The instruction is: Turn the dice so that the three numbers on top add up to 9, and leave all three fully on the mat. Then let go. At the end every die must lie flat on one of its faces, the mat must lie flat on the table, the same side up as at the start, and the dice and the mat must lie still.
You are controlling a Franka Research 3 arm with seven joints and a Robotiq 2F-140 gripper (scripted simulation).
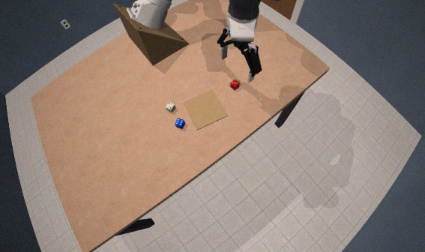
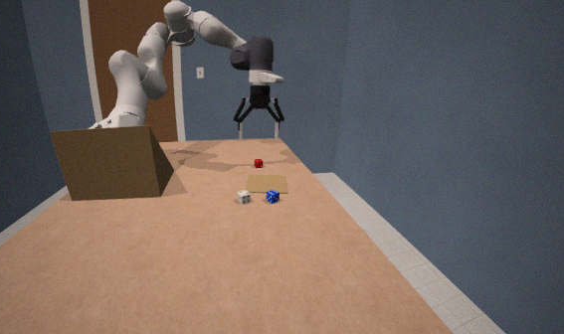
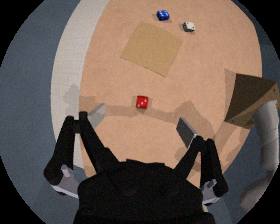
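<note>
Now: hand 120 mm above the red die. The rest, counted from my hand: white die (80 mm behind, 280 mm to the right, 120 mm below); blue die (10 mm ahead, 290 mm to the right, 120 mm below); tan mat (10 mm ahead, 170 mm to the right, 130 mm below).
</note>
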